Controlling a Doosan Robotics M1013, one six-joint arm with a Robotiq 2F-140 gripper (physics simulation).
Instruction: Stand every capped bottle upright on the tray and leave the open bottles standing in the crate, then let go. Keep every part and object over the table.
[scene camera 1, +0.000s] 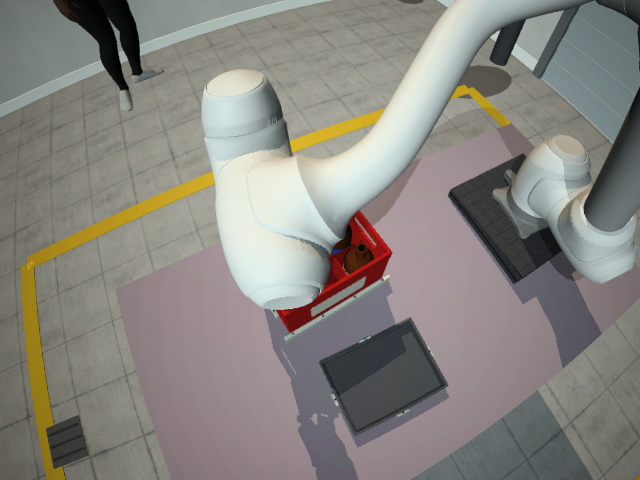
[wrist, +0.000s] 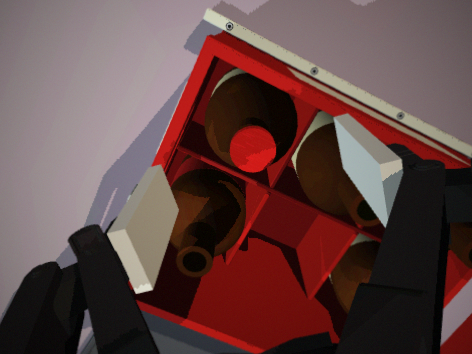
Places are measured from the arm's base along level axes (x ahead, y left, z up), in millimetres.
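Where they show: gripper, fingertip midpoint: (wrist: 251, 166); arm's base at its link origin: (scene camera 1: 527, 207).
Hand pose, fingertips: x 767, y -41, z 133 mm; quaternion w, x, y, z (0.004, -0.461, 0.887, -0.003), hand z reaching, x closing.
Things, the pixels of their top centre, and the offset from my fingertips. "pt": a spot on its surface instead. Level surfaces: height alone.
- brown bottle with a red cap, top centre: (wrist: 252, 150) 1 mm back, 1 mm right, 25 mm down
- dark tray at a spot on its surface: (scene camera 1: 398, 392) pt 178 mm back, 367 mm left, 183 mm down
- table at its surface level: 188 mm down
The red crate (scene camera 1: 381, 264) (wrist: 260, 70) stands on the table. One brown bottle with a red cap (wrist: 253, 149) stands in its corner compartment in the wrist view. Open brown bottles stand in other compartments: one (wrist: 207, 215) beside the left finger, one (wrist: 320, 167) partly behind the right finger, and one (scene camera 1: 357, 259) (wrist: 350, 275) in the row nearer the tray. My gripper (wrist: 251, 166) is open and empty above the crate, its fingers on either side of the capped bottle's cap; in the scene view the arm hides it. The dark tray (scene camera 1: 398, 392) bears no bottles.
Pale rails (scene camera 1: 338, 308) (wrist: 357, 94) run along the crate's long sides. The arm (scene camera 1: 279, 206) covers much of the crate in the scene view. A dark base plate (scene camera 1: 478, 217) with the robot's foot stands at the right of the table (scene camera 1: 191, 351). A person's legs show beyond the yellow floor line.
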